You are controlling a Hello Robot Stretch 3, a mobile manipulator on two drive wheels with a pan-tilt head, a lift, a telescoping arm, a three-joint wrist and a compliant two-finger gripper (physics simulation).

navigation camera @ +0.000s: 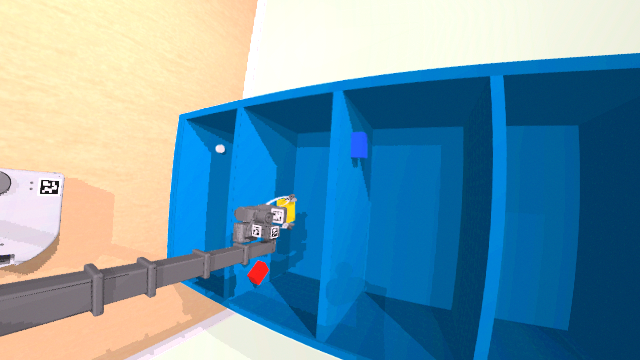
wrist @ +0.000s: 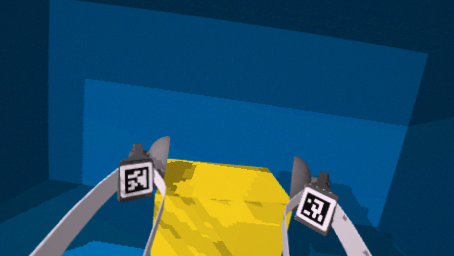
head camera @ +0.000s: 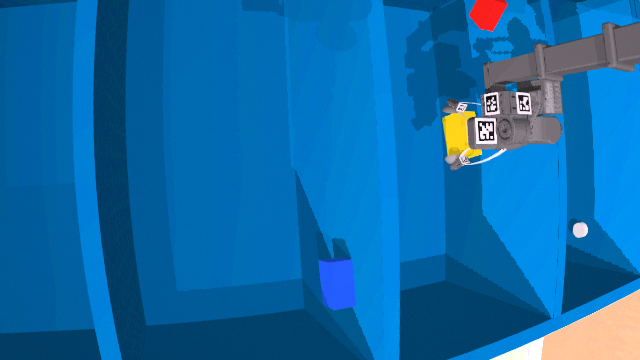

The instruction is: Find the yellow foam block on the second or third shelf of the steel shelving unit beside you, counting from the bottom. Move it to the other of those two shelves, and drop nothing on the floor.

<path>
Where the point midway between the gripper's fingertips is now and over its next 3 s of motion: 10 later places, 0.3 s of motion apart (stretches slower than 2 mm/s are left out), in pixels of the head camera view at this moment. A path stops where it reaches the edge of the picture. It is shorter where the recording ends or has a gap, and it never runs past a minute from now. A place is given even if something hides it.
My gripper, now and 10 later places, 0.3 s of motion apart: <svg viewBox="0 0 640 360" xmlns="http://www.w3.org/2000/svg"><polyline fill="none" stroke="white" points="447,134 451,134 461,134 471,134 479,134 482,134 482,134 486,134 493,134 502,134 504,134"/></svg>
</path>
